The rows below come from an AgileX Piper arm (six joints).
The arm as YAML. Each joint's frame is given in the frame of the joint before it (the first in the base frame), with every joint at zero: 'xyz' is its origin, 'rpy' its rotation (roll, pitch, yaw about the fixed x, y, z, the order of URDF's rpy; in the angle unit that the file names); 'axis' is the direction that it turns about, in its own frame. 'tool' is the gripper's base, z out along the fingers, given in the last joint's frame.
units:
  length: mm
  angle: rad
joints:
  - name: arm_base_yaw
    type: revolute
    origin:
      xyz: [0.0, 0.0, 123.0]
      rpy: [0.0, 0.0, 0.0]
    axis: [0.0, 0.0, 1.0]
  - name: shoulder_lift
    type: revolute
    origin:
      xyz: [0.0, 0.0, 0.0]
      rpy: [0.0, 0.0, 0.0]
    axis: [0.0, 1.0, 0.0]
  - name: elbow
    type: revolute
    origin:
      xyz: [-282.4, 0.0, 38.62]
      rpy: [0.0, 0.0, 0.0]
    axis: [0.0, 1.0, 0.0]
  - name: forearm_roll
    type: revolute
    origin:
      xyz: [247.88, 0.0, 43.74]
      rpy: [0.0, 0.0, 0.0]
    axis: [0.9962, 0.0, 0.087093]
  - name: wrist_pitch
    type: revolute
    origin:
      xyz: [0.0, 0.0, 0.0]
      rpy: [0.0, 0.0, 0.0]
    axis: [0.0, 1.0, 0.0]
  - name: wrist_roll
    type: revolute
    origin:
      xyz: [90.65, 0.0, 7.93]
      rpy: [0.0, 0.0, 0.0]
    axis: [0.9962, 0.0, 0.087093]
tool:
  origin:
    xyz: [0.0, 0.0, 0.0]
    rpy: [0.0, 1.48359, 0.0]
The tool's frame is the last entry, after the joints.
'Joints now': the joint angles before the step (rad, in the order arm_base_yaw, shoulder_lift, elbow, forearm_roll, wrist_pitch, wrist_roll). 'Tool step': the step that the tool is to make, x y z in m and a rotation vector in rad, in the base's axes. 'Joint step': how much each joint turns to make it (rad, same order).
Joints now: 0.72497 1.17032 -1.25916 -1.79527 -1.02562 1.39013
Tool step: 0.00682 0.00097 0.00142 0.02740 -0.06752 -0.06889
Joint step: 0.00001 0.00001 0.00156 0.00002 0.07769 -0.06514
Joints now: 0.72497 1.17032 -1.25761 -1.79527 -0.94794 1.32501
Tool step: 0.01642 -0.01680 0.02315 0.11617 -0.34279 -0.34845
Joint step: 0.00000 -0.05898 0.00001 -0.00002 0.36830 -0.28596
